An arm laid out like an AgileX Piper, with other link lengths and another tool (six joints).
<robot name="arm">
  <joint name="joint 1" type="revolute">
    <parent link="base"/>
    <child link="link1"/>
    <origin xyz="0 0 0.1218"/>
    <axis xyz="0 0 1"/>
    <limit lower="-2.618" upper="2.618"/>
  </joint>
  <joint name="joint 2" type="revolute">
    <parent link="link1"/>
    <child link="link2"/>
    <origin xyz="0 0 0" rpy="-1.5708 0 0"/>
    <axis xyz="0 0 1"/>
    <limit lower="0" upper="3.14"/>
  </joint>
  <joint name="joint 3" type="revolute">
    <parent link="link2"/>
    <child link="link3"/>
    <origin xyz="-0.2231 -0.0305 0"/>
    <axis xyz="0 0 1"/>
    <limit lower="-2.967" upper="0"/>
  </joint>
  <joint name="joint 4" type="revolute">
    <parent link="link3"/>
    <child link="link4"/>
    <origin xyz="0.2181 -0.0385 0" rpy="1.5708 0 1.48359"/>
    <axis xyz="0 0 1"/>
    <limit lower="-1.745" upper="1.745"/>
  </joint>
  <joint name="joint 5" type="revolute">
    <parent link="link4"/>
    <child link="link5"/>
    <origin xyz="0 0 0" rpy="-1.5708 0 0"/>
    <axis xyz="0 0 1"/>
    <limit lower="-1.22" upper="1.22"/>
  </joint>
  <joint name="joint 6" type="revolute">
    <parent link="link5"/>
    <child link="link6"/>
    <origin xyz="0 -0.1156 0" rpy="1.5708 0 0"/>
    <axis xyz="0 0 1"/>
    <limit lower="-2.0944" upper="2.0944"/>
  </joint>
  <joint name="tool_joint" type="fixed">
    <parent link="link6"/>
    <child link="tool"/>
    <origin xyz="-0.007 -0.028 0.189" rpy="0.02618 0 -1.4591"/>
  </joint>
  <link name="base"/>
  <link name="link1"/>
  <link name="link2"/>
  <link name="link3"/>
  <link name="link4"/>
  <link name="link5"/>
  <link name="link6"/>
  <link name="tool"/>
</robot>
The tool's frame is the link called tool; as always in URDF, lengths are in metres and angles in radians.
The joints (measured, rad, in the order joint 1, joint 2, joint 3, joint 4, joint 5, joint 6), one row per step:
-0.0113, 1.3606, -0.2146, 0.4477, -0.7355, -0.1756
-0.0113, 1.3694, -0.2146, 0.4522, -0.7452, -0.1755
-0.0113, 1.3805, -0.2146, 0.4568, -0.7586, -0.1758
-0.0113, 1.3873, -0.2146, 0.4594, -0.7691, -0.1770
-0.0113, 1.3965, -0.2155, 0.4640, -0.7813, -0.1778
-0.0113, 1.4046, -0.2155, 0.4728, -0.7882, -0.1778
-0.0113, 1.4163, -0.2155, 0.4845, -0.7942, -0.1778
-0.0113, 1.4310, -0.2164, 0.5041, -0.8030, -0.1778
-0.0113, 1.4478, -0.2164, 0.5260, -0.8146, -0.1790
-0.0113, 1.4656, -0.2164, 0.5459, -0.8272, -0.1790
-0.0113, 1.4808, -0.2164, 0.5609, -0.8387, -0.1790
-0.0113, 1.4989, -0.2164, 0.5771, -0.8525, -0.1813
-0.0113, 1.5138, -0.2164, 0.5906, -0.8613, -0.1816
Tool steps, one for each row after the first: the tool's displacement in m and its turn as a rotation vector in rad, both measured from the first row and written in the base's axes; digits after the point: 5 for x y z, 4 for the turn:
-0.00036, -0.00173, -0.00080, -0.0014, 0.0001, -0.0060
-0.00066, -0.00383, -0.00140, -0.0047, -0.0008, -0.0128
-0.00067, -0.00529, -0.00107, -0.0086, -0.0030, -0.0168
-0.00071, -0.00728, -0.00094, -0.0120, -0.0053, -0.0232
-0.00178, -0.00957, -0.00249, -0.0108, -0.0033, -0.0324
-0.00351, -0.01231, -0.00579, -0.0081, 0.0031, -0.0441
-0.00604, -0.01680, -0.00949, -0.0034, 0.0093, -0.0635
-0.00924, -0.02198, -0.01358, -0.0004, 0.0165, -0.0853
-0.01241, -0.02691, -0.01763, 0.0017, 0.0236, -0.1061
-0.01493, -0.03084, -0.02072, 0.0020, 0.0290, -0.1223
-0.01782, -0.03523, -0.02416, -0.0009, 0.0362, -0.1392
-0.02051, -0.03861, -0.02771, -0.0010, 0.0439, -0.1535

